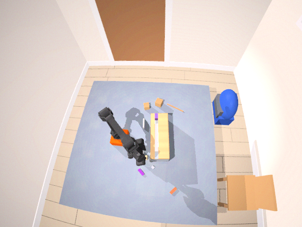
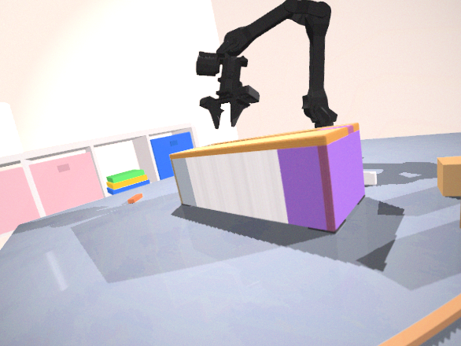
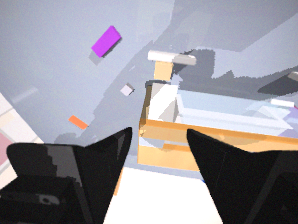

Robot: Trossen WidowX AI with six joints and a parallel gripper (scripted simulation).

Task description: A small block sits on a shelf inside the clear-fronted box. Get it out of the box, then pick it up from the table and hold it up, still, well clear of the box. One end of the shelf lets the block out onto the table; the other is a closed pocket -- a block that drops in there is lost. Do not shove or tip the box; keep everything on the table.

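My gripper tip is 2 cm past the tan block and 15 cm above it. From my gripper tip the other things lie so: long box (6 cm ahead, 17 cm to the left, 10 cm below); then grey metal block (5 cm ahead, 8 cm to the right, 16 cm below); then thin stick (24 cm ahead, 48 cm to the left, 16 cm below).
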